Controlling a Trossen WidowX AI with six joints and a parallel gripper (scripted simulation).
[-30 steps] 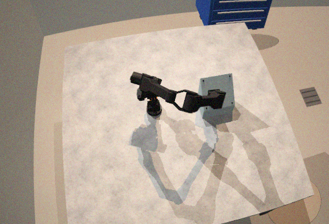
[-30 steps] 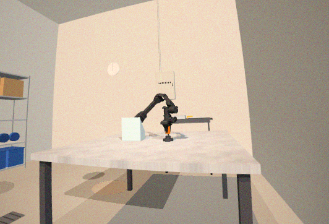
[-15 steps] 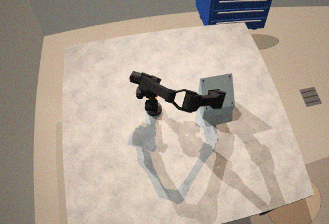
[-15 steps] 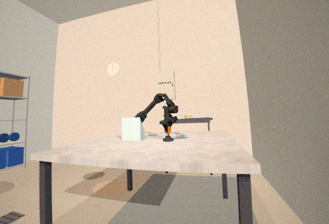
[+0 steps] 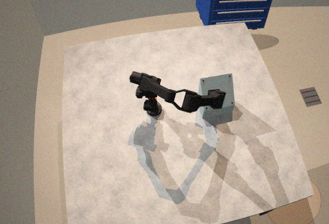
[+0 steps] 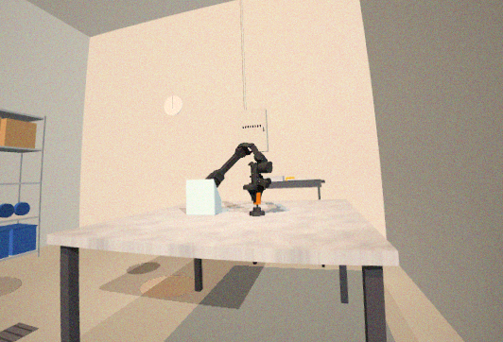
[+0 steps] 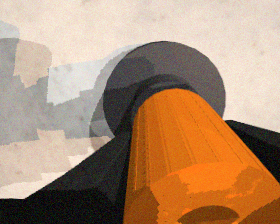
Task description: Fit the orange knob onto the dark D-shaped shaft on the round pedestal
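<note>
My gripper tip is 2 cm below the orange knob. The rest, counted from my gripper tip: round pedestal (4 cm below).
</note>
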